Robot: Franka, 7 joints.
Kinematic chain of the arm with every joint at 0, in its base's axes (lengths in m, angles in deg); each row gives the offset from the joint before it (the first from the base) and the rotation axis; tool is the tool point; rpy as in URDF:
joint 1: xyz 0 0 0.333 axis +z
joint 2: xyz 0 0 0 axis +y
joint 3: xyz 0 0 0.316 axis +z
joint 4: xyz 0.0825 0 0 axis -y
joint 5: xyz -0.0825 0 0.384 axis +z
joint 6: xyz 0 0 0 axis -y
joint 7: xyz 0.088 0 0 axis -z
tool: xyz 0 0 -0.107 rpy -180 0 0
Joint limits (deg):
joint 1: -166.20..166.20
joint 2: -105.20..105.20
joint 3: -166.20..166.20
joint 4: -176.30..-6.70
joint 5: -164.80..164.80
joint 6: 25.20..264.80
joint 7: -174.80..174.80
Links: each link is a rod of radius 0.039 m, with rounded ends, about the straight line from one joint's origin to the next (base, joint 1, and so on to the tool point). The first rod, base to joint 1, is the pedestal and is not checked.
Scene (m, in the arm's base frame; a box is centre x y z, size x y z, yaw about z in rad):
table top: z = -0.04
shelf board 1: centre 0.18 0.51 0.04 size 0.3 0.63 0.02 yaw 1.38
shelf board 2: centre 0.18 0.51 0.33 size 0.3 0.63 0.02 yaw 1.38
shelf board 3: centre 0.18 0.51 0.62 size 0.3 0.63 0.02 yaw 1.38
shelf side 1: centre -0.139 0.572 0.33 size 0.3 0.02 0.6 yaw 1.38
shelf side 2: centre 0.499 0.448 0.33 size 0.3 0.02 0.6 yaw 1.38
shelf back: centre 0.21 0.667 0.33 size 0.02 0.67 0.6 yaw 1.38
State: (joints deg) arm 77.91 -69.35 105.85 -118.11 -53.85 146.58 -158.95
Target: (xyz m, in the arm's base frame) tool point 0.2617 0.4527 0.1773
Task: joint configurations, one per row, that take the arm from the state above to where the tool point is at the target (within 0.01 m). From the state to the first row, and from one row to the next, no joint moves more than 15 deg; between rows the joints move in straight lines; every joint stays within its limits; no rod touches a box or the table.
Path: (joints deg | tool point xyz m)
1: 64.83 -70.22 109.77 -127.81 -64.73 143.60 -155.25 | -0.5174 0.1056 0.1743
2: 51.76 -71.08 113.70 -137.51 -75.60 140.62 -151.54 | -0.3890 0.2405 0.1398
3: 38.68 -71.95 117.62 -147.21 -86.48 137.64 -147.84 | -0.2314 0.3120 0.1231
4: 25.61 -72.81 121.54 -156.90 -97.36 134.65 -144.13 | -0.0725 0.3182 0.1236
5: 12.53 -73.68 125.47 -166.60 -108.24 131.67 -140.43 | 0.0639 0.2682 0.1396
6: -0.55 -74.55 129.39 -176.30 -119.11 128.69 -136.72 | 0.1602 0.1783 0.1695
7: -3.61 -77.01 126.74 -173.48 -106.11 131.59 -141.17 | 0.1714 0.1860 0.1724
8: -6.67 -79.47 124.09 -170.67 -93.10 134.48 -145.61 | 0.1828 0.1948 0.1737
9: -9.74 -81.93 121.45 -167.85 -80.09 137.37 -150.06 | 0.1944 0.2059 0.1741
10: -12.80 -84.39 118.80 -165.04 -67.09 140.27 -154.50 | 0.2068 0.2201 0.1749
11: -15.87 -86.85 116.15 -162.22 -54.08 143.16 -158.95 | 0.2201 0.2375 0.1773
12: -21.47 -91.65 112.36 -151.29 -53.89 144.02 -158.95 | 0.2353 0.3122 0.1737
13: -27.07 -96.45 108.56 -140.36 -53.70 144.88 -158.95 | 0.2499 0.3845 0.1754
14: -32.67 -101.25 104.76 -129.42 -53.50 145.73 -158.95 | 0.2617 0.4527 0.1773

